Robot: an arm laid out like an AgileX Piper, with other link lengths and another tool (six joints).
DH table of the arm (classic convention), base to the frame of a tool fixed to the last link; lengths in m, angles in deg. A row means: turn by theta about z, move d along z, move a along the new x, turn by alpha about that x. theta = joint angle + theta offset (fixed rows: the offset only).
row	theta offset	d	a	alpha
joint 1	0.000	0.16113	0.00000	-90.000
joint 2	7.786	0.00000	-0.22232	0.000
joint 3	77.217	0.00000	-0.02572	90.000
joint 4	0.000	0.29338	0.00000	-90.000
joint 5	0.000	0.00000	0.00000	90.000
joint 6	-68.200	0.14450	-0.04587	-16.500
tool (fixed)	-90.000	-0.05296	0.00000	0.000
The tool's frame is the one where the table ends.
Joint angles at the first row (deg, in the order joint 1, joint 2, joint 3, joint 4, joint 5, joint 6):
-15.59, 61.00, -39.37, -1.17, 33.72, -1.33
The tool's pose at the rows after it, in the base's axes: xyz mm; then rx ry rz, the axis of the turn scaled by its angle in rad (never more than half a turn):
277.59 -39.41 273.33 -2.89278 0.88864 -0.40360
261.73 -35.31 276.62 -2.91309 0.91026 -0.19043
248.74 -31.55 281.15 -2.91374 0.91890 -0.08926
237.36 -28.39 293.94 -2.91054 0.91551 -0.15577
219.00 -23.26 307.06 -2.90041 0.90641 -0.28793
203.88 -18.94 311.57 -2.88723 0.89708 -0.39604
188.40 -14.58 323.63 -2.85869 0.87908 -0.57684
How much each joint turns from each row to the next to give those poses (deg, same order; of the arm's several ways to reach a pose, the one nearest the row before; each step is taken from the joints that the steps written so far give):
0.00, -2.46, -4.15, 0.00, 15.36, -0.01
0.00, -2.14, -1.08, 0.00, 11.29, 0.01
-0.01, -2.49, -0.01, 0.22, 6.30, -0.01
0.01, -4.31, 0.68, 0.00, 1.12, 0.01
0.00, -7.25, 2.54, 0.00, -0.27, 0.00
0.00, -6.22, 3.09, 0.06, -0.97, 0.00
0.00, -6.94, 2.28, 0.00, -2.25, 0.00

